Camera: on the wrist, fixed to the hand. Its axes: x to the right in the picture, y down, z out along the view.
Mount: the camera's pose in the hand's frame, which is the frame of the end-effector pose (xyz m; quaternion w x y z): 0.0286 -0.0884 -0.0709 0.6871 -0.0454 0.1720 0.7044
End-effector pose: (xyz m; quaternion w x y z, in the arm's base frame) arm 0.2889 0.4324 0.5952 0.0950 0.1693 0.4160 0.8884
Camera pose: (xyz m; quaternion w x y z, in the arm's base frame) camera 0.2380 0.4473 0.4911 0.6244 -0.2522 -0.1426 -0.7254
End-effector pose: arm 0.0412 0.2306 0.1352 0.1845 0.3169 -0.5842 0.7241
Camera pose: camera 0.0594 0.3180 0.2107 0.2684 0.3267 0.6258 -0.6555
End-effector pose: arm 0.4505 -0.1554 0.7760 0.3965 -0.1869 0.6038 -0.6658
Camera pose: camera 0.3546 -0.1343 0.8393 0.6291 0.3934 0.6450 -0.1829
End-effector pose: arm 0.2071 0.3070 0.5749 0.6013 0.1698 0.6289 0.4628
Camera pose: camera 0.1664 0.2568 0.4775 0.0133 -0.4528 -0.3949 -0.7993
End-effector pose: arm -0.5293 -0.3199 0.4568 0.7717 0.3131 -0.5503 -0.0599
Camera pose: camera -0.4331 -0.3732 0.4174 0.6813 -0.1972 -0.4632 0.5313
